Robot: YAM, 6 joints.
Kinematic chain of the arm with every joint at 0, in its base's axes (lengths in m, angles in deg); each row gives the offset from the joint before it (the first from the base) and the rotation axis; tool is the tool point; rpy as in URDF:
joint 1: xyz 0 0 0.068 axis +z
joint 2: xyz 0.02 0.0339 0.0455 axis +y
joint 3: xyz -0.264 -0.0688 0 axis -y
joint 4: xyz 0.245 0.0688 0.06 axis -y
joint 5: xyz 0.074 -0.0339 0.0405 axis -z
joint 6: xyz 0.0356 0 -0.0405 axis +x
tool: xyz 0 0 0 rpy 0 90 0
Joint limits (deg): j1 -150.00..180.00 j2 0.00..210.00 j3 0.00..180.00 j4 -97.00..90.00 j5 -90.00..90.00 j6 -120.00..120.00
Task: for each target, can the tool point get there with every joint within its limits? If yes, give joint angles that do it. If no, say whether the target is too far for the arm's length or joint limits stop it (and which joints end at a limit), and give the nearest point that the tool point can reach.
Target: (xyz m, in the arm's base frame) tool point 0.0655 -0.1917 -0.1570
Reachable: yes | joints -74.01 165.21 38.70 49.66 -16.56 6.32
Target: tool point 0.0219 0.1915 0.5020
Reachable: yes | joints 79.37 59.10 82.30 -17.64 -22.90 -47.92
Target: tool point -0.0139 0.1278 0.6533
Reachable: yes | joints -90.95 47.23 109.31 44.41 26.74 -11.97
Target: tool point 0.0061 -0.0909 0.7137
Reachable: yes | joints 90.68 83.74 163.35 48.45 8.12 25.82
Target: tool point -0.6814 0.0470 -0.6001
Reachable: no: too far | nearest point -0.4641 0.0320 -0.3084 | short by 0.364 m
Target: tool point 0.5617 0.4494 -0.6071
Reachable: no: too far | nearest point 0.3706 0.2965 -0.3011 | short by 0.392 m
